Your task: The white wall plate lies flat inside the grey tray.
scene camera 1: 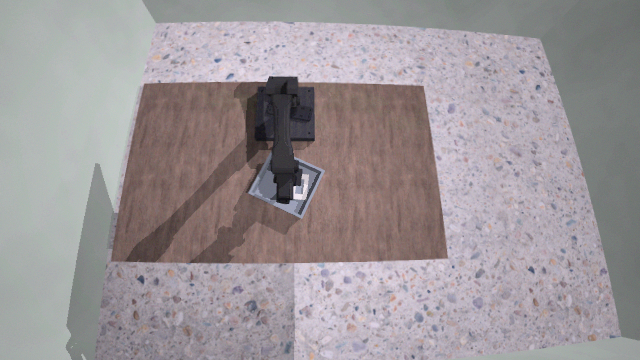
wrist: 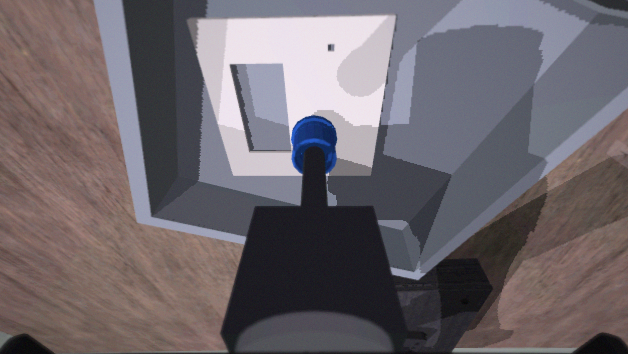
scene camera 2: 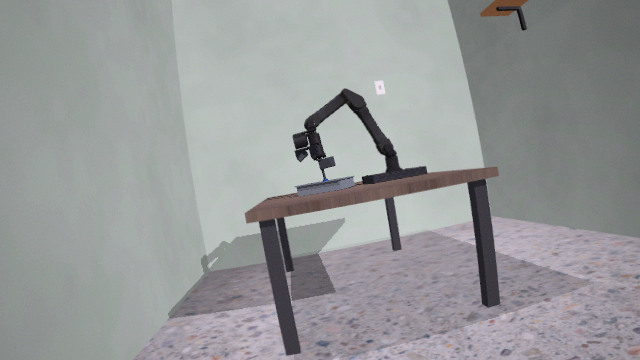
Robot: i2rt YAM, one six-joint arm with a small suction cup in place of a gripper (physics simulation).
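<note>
The white wall plate (scene camera 1: pixel 306 188) (wrist: pixel 307 66), with its rectangular cutout, lies flat on the floor of the grey tray (scene camera 1: pixel 263 198) (scene camera 2: pixel 324 187) (wrist: pixel 120 109), close to one side wall. My blue suction cup (scene camera 2: pixel 324 180) (wrist: pixel 314 132) hangs over the plate's near edge, about level with the tray's rim. The plate sits a little below the cup, not on it. In the overhead view the arm hides the cup and part of the plate.
The tray sits on the brown wooden table (scene camera 1: pixel 380 178) (scene camera 2: pixel 380 190), just in front of the arm's dark base plate (scene camera 1: pixel 304 129) (scene camera 2: pixel 393 174). The tray's walls rise around the cup. The room's walls stand behind and to the left of the table.
</note>
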